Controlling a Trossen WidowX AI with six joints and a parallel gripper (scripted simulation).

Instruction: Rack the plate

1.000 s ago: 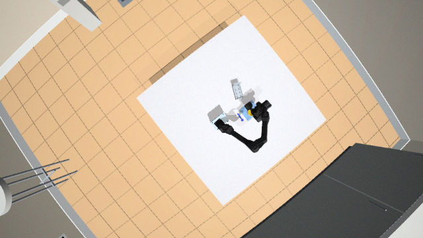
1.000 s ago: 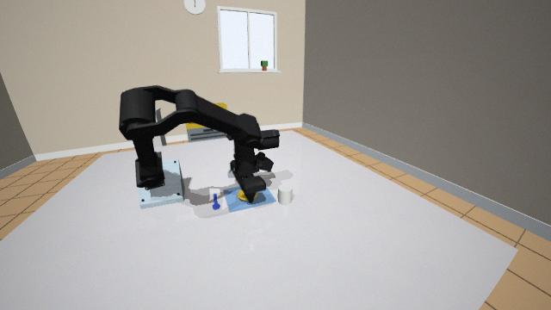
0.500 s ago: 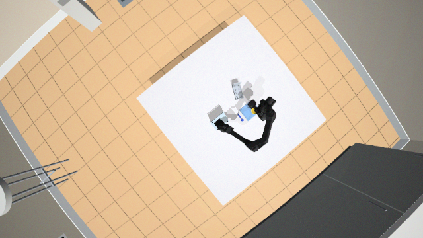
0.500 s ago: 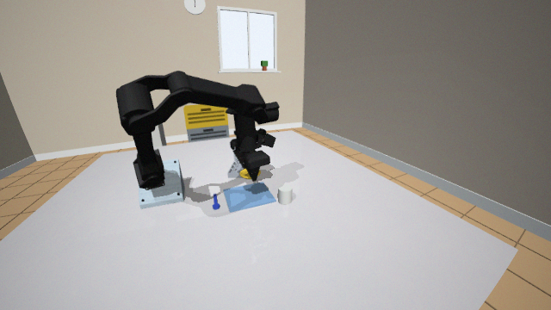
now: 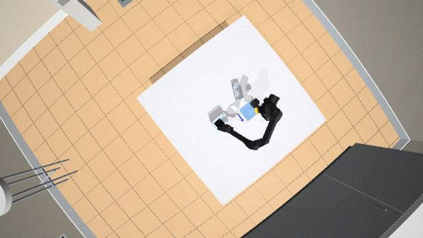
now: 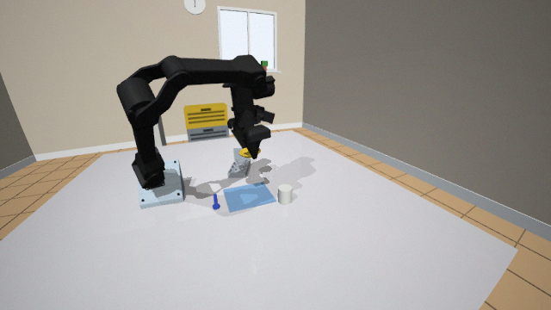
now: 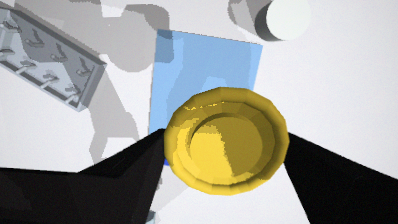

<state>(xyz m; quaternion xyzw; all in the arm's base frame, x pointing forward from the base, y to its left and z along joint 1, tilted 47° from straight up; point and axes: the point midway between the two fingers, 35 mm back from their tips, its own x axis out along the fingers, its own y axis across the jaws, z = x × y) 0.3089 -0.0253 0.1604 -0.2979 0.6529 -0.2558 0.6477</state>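
The grey dish rack is 2 cm ahead of my gripper tip, 22 cm to the left of it and 13 cm below it. From my gripper tip the other things lie so: yellow plate 1 cm above; then white cup 9 cm ahead, 6 cm to the right, 13 cm below; then blue mat 1 cm behind, 2 cm to the left, 15 cm below.
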